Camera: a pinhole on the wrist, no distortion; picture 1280 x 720 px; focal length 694.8 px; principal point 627.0 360.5 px. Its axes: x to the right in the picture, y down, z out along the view. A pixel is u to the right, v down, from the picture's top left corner.
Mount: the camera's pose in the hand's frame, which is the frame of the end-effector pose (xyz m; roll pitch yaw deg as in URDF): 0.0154 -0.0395 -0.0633 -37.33 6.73 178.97
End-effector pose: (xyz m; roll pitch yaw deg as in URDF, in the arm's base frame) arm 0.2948 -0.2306 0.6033 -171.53 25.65 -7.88
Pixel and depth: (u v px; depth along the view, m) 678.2 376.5 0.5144
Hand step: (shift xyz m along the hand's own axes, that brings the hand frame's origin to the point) -0.0751 -0.3593 0.3313
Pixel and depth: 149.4 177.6 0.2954
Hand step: 0.1819 -0.1598 0.2406
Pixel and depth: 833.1 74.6 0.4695
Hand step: -0.1827 -0.1670 0.4075
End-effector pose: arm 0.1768 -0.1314 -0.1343 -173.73 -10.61 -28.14
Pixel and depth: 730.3 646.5 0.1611
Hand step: -0.0214 -0.1893 0.0212
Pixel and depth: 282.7 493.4 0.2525
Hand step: 0.1161 -0.2329 0.1217
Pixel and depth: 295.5 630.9 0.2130
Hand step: 0.0988 -0.2361 0.0669
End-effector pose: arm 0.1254 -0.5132 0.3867 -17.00 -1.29 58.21
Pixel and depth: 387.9 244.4 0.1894
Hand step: 0.0586 -0.1300 0.1130
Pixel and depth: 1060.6 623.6 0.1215
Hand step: -0.0699 -0.1482 -0.0039
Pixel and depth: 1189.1 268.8 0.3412
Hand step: -0.2968 -0.2050 0.2009
